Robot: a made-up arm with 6 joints.
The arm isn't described. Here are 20 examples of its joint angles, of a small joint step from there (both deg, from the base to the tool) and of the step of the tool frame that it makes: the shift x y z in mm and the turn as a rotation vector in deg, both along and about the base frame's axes.
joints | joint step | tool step
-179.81 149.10 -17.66 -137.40 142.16 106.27 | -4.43 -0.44 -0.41 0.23 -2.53 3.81 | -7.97 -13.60 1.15 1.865 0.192 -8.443
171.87 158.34 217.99 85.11 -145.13 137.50 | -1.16 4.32 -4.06 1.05 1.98 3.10 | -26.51 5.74 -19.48 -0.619 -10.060 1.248
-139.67 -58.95 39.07 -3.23 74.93 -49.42 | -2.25 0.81 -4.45 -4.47 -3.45 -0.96 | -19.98 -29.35 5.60 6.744 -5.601 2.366
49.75 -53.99 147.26 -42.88 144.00 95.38 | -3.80 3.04 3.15 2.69 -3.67 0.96 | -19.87 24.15 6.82 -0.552 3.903 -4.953
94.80 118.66 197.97 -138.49 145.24 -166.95 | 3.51 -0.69 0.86 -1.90 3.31 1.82 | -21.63 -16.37 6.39 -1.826 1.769 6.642
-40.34 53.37 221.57 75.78 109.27 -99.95 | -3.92 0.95 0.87 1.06 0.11 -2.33 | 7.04 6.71 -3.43 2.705 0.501 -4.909
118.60 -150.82 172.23 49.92 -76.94 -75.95 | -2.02 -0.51 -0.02 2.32 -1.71 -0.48 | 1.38 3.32 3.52 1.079 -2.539 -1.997
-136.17 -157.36 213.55 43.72 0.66 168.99 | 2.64 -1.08 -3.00 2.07 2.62 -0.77 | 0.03 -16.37 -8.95 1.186 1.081 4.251
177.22 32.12 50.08 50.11 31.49 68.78 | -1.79 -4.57 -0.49 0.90 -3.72 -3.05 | 33.61 8.77 29.80 -2.261 0.698 -2.989
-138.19 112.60 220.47 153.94 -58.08 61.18 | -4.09 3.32 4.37 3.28 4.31 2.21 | -3.30 3.01 -14.38 1.312 -3.637 -8.410
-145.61 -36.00 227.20 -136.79 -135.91 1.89 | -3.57 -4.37 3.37 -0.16 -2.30 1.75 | -17.39 -29.45 -23.75 -6.045 8.284 -5.037
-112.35 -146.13 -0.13 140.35 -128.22 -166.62 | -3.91 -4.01 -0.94 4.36 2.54 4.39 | 23.54 -30.56 -19.94 0.113 -2.373 -3.786
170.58 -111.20 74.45 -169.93 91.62 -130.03 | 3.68 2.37 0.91 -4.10 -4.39 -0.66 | 14.30 32.62 10.53 4.450 2.415 3.367
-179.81 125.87 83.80 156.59 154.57 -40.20 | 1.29 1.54 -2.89 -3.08 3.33 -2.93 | 17.03 -7.69 -21.32 -0.402 -7.953 1.249
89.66 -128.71 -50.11 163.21 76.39 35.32 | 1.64 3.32 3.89 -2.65 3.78 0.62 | 6.71 -19.23 13.02 -2.824 -1.257 4.453
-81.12 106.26 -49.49 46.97 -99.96 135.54 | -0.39 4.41 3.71 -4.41 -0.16 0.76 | -7.19 10.41 -10.49 0.724 4.140 -2.613
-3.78 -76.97 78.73 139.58 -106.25 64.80 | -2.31 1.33 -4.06 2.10 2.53 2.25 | 15.68 23.43 36.98 2.133 8.573 -2.927
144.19 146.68 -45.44 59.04 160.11 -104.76 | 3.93 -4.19 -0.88 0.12 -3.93 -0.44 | -10.80 21.06 -7.65 -0.287 1.578 7.067
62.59 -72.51 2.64 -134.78 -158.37 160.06 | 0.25 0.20 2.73 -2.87 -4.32 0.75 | -10.19 -12.92 7.99 4.306 -4.349 4.387
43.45 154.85 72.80 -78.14 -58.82 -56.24 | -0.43 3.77 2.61 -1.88 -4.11 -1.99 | -18.64 -13.37 -5.51 0.447 5.424 -2.779
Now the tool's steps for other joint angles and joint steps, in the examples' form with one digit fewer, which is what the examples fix.
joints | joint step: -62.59 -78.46 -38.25 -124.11 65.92 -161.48 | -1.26 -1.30 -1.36 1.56 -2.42 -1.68
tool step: -2.3 -2.6 -7.2 -2.90 0.11 -0.90
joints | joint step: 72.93 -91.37 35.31 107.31 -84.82 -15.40 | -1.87 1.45 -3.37 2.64 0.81 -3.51
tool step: -14.3 24.6 28.7 -1.76 0.30 -4.83
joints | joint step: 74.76 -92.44 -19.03 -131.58 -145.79 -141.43 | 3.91 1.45 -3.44 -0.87 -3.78 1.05
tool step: 8.3 15.3 -7.9 -2.29 -1.23 6.36
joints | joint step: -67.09 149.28 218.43 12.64 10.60 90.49 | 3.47 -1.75 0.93 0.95 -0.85 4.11
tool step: 11.1 8.1 8.4 -2.17 -0.10 -1.54
